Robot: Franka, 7 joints.
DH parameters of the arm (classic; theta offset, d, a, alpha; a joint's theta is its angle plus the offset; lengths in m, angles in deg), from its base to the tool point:
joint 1: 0 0.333 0 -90
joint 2: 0 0 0 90
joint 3: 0 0.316 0.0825 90
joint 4: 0 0 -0.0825 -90
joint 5: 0 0.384 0 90
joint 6: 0 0 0.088 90
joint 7: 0 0.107 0 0
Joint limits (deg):
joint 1: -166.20..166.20
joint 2: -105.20..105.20
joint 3: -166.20..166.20
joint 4: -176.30..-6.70
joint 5: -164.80..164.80
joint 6: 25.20..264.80
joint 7: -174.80..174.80
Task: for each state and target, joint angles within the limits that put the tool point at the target. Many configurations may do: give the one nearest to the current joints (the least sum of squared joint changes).
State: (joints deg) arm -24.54 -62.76 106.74 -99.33 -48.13 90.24 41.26
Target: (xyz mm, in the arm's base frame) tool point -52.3 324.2 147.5
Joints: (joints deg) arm -6.76 -58.10 133.36 -136.57 -32.71 75.80 41.26
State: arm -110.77 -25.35 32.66 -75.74 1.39 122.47 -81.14
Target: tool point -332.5 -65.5 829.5
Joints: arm -140.00 -38.92 -16.10 -103.98 -4.84 106.04 -81.14
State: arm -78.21 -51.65 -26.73 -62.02 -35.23 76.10 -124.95
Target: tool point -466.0 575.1 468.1
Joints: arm -79.50 -94.67 -49.65 -42.86 -43.67 76.76 -124.95
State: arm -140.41 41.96 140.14 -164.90 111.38 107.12 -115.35
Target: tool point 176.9 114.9 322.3
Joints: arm -144.14 33.64 136.91 -176.30 59.90 76.15 -115.35
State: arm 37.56 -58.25 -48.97 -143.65 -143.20 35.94 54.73
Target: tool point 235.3 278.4 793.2
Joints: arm 68.98 -25.65 -7.37 -125.00 -157.30 52.10 54.73
